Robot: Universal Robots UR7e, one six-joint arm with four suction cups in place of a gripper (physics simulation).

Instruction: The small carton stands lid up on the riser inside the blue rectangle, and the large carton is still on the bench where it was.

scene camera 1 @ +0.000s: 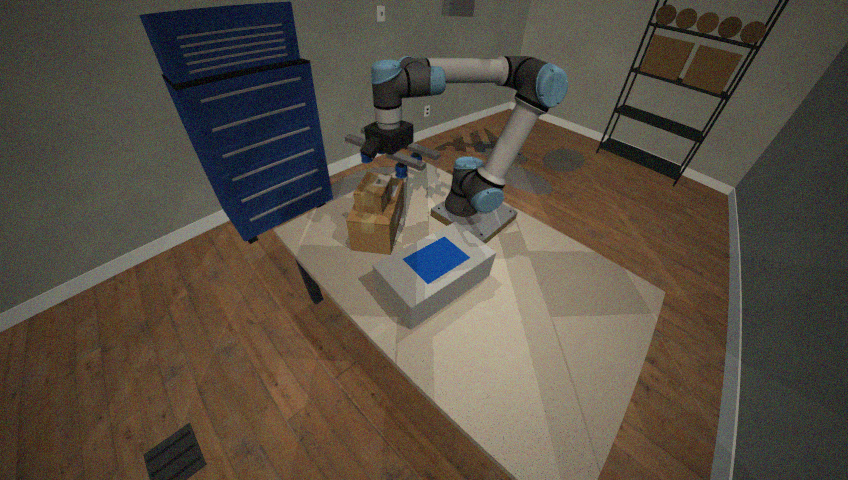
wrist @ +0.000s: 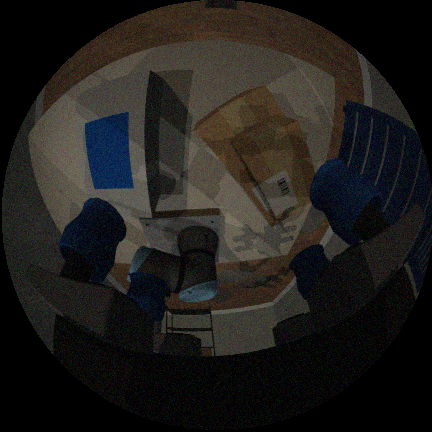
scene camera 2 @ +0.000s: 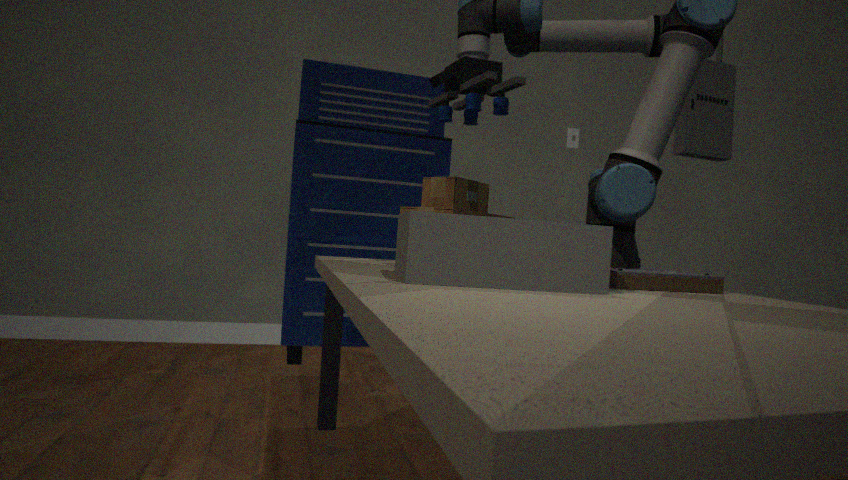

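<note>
The small brown carton sits on top of the large brown carton. The large carton stands on the bench, beside the grey riser. The blue rectangle on the riser's top is bare. My gripper is open, with its four blue cups above the two cartons and apart from them, holding nothing. In scene camera 2 the riser hides most of the large carton.
A blue tool cabinet stands past the bench end near the cartons. The arm's base plate is on the bench behind the riser. A black shelf rack stands by the far wall.
</note>
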